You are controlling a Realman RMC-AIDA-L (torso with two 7-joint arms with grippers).
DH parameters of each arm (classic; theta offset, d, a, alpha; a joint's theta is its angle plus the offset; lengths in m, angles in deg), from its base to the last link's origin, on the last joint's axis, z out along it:
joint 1: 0 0.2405 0 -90
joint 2: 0 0 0 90
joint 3: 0 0.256 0 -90
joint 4: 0 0 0 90
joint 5: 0 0.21 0 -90
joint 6: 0 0 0 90
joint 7: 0 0.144 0 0
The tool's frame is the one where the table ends.
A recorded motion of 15 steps. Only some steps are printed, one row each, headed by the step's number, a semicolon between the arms.
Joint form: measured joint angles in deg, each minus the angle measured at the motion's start. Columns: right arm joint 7, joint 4, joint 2, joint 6, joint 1, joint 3, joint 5; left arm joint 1, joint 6, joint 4, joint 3, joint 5, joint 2, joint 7.
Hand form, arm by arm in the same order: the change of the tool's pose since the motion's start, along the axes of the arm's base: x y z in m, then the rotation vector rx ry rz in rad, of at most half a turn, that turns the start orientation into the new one. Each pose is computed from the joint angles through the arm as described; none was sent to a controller.
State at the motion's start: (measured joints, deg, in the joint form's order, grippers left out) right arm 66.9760 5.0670 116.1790 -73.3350 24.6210 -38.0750 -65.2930; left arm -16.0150 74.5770 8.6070 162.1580 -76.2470 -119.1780 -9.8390
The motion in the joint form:
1: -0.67 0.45 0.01 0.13 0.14 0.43 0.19; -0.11 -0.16 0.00 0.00 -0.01 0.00 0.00
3: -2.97 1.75 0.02 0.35 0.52 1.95 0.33; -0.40 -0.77 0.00 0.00 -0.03 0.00 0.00
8: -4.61 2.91 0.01 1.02 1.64 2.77 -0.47; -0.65 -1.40 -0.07 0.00 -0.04 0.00 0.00
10: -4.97 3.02 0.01 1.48 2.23 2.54 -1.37; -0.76 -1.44 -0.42 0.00 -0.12 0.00 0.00
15: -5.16 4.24 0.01 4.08 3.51 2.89 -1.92; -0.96 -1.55 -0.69 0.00 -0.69 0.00 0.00
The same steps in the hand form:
1: 0.0000 0.0002 -0.0006 0.0059 -0.0028 -0.0046; 0.0002 0.0007 -0.0002 -0.0016 0.0002 0.0004
3: -0.0005 0.0007 -0.0023 0.0230 -0.0162 -0.0123; 0.0002 0.0025 -0.0011 -0.0077 0.0013 0.0040
8: -0.0051 0.0043 -0.0071 0.0131 -0.0333 -0.0017; -0.0001 0.0041 -0.0018 -0.0140 0.0036 0.0087
10: -0.0080 0.0064 -0.0101 -0.0053 -0.0474 0.0140; -0.0009 0.0047 -0.0007 -0.0126 0.0091 0.0099
15: -0.0094 0.0102 -0.0177 -0.0385 -0.0575 -0.0068; -0.0019 0.0060 0.0010 -0.0056 0.0110 0.0152

